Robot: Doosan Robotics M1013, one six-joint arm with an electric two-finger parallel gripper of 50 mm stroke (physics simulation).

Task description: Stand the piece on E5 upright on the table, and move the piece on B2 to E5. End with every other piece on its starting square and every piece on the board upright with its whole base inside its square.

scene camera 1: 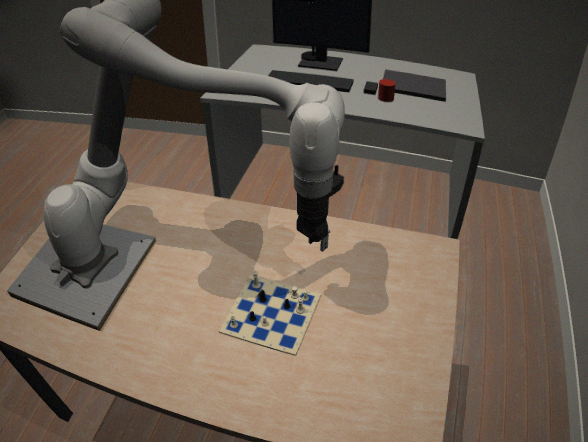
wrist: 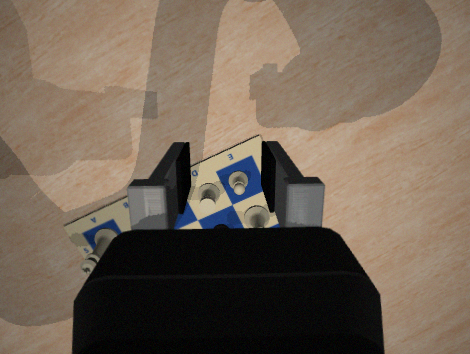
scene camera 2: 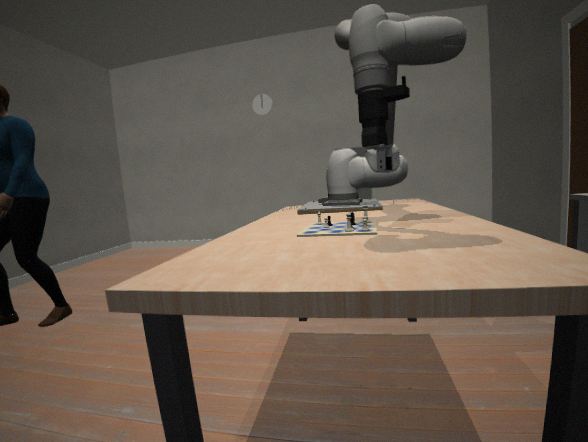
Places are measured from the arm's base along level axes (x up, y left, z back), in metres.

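Pixels of known places: gripper, fingertip midpoint: (scene camera 1: 318, 245) (wrist: 225, 163) (scene camera 2: 385, 170); arm's base at its link origin: (scene camera 1: 84, 261) (scene camera 2: 343, 203).
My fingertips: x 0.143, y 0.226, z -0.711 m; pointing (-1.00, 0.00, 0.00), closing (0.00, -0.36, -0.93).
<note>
For each thing: its top centre in the pictures, then the offset to it from my fingertips.
- checkered board at its top centre: (wrist: 206, 271) (scene camera 1: 271, 312) (scene camera 2: 339, 226) dx -0.160, dy -0.142, dz +0.079 m
- small white piece at its top centre: (wrist: 239, 191) (scene camera 1: 305, 291) dx -0.128, dy -0.060, dz +0.010 m
- small black piece at its top centre: (scene camera 1: 251, 311) dx -0.128, dy -0.181, dz +0.116 m
- D5 at its top centre: (wrist: 207, 206) (scene camera 1: 294, 288) dx -0.127, dy -0.062, dz +0.042 m
- E4 at its top centre: (wrist: 262, 242) (scene camera 1: 300, 298) (scene camera 2: 348, 212) dx -0.107, dy -0.103, dz +0.008 m
- A5 at its top centre: (wrist: 85, 272) (scene camera 1: 255, 270) dx -0.097, dy -0.069, dz +0.158 m
- C2 at its top centre: (scene camera 1: 264, 316) dx -0.128, dy -0.184, dz +0.078 m
- A1 at its top centre: (scene camera 1: 232, 315) dx -0.116, dy -0.222, dz +0.152 m
- B4 at its top centre: (scene camera 1: 261, 290) dx -0.120, dy -0.110, dz +0.119 m
- D4 at its top centre: (scene camera 1: 286, 299) dx -0.128, dy -0.106, dz +0.047 m
A checkered board (scene camera 1: 300, 346) (scene camera 2: 320, 235) (wrist: 210, 164) lies on the table. A small white piece (scene camera 1: 306, 297) (wrist: 238, 179) stands upright on blue corner square E5. A small black piece (scene camera 1: 252, 316) stands on B2; it does not show in the wrist view. My gripper (scene camera 1: 318, 243) (scene camera 2: 384, 162) (wrist: 225, 163) is open and empty, raised well above the table beyond the board's E5 corner in scene camera 1.
White pieces stand on D5 (scene camera 1: 294, 293) (wrist: 208, 195), E4 (scene camera 1: 300, 306) (wrist: 256, 216), A5 (scene camera 1: 256, 281) (wrist: 102, 240), C2 (scene camera 1: 265, 322) and A1 (scene camera 1: 233, 322). Black pieces stand on B4 (scene camera 1: 262, 296) and D4 (scene camera 1: 287, 304). The arm's base plate (scene camera 1: 120, 285) is left of the board.
</note>
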